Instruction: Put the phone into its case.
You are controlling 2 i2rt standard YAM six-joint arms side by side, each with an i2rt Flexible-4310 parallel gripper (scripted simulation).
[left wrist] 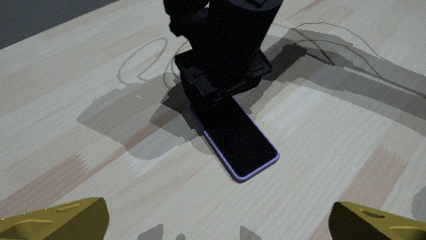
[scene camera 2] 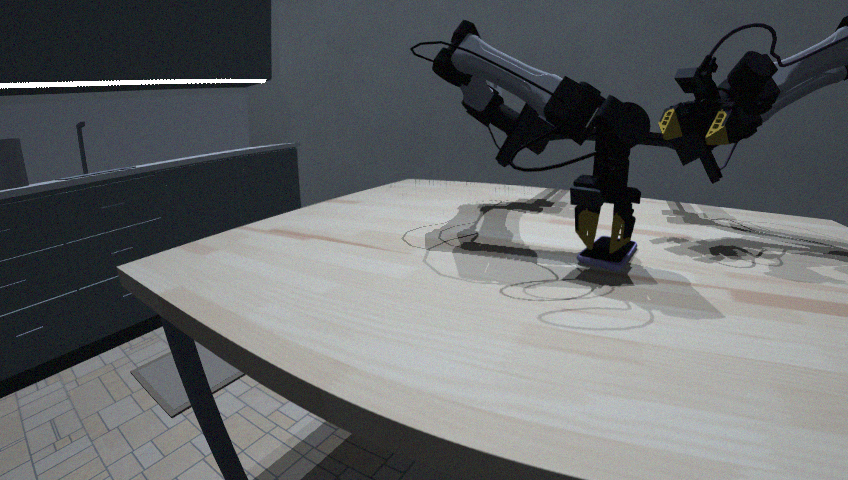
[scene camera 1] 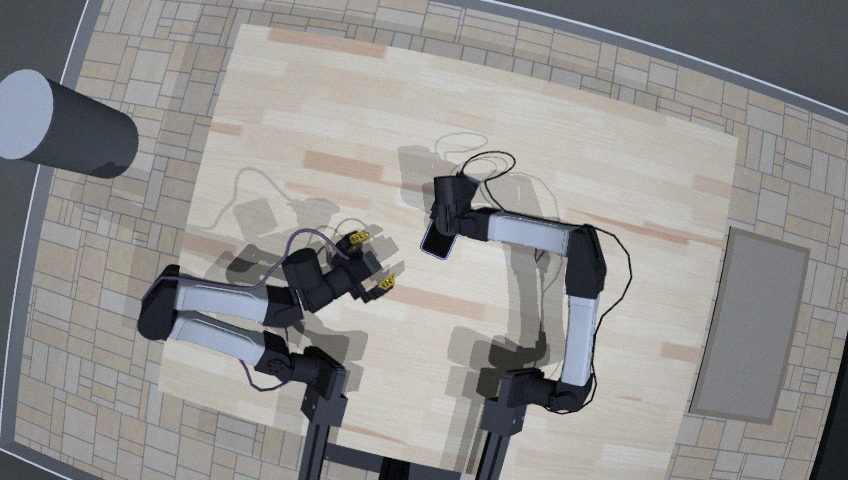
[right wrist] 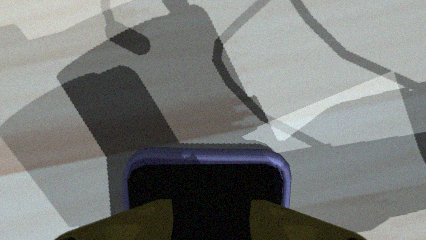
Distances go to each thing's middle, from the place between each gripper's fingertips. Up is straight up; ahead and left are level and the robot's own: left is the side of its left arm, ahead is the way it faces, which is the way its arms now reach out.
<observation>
I see my right gripper (scene camera 2: 600,251) 5 cm past the black phone (scene camera 2: 600,251), 2 cm to the right of it and 2 cm above it.
My left gripper (scene camera 2: 684,139) is now 200 mm above the black phone, 140 mm to the left of it and 80 mm short of it.
</observation>
